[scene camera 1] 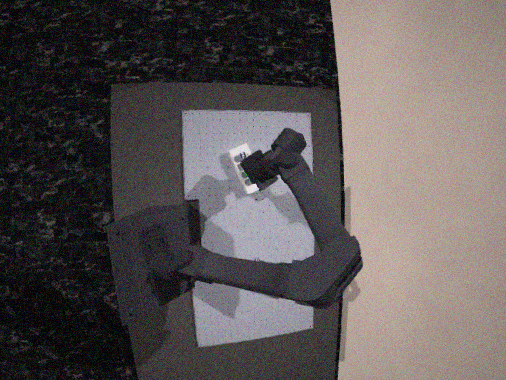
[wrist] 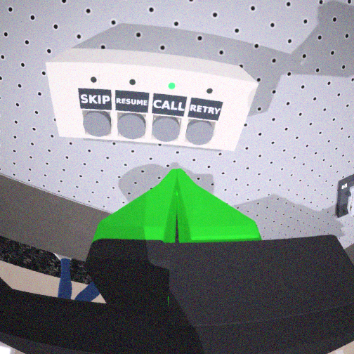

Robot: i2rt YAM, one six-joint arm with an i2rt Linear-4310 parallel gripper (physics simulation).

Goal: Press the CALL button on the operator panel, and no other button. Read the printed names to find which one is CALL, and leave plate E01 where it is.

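Pixels of known places: gripper, fingertip midpoint: (scene camera 1: 250, 175); arm's base at its link origin: (scene camera 1: 159, 263).
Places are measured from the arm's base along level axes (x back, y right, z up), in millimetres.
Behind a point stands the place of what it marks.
Note:
The white operator panel (scene camera 1: 251, 189) @(x -318, y -85, z -219 mm) (wrist: 150, 69) lies on the pegboard. In the wrist view its grey round buttons read, left to right, SKIP (wrist: 97, 123), RESUME (wrist: 131, 125), CALL (wrist: 166, 128) and RETRY (wrist: 199, 132). A small green light (wrist: 171, 86) glows above the CALL label; the other three indicators are dark. My gripper (scene camera 1: 246, 171) @(x -317, y -137, z -153 mm) (wrist: 176, 177) is shut and empty, its green tips apart from the buttons and below the CALL and RETRY buttons in the wrist view. Plate E01 cannot be identified; no E01 print is readable.
A dark-edged object (wrist: 342, 197) is cut off at the right edge of the wrist view. The white perforated board (scene camera 1: 210, 130) @(x -247, y -332, z -272 mm) (wrist: 30, 120) lies on a brown table (scene camera 1: 145, 150) @(x -1, y -333, z -284 mm). The arm spans the board's lower part and right side in the scene view.

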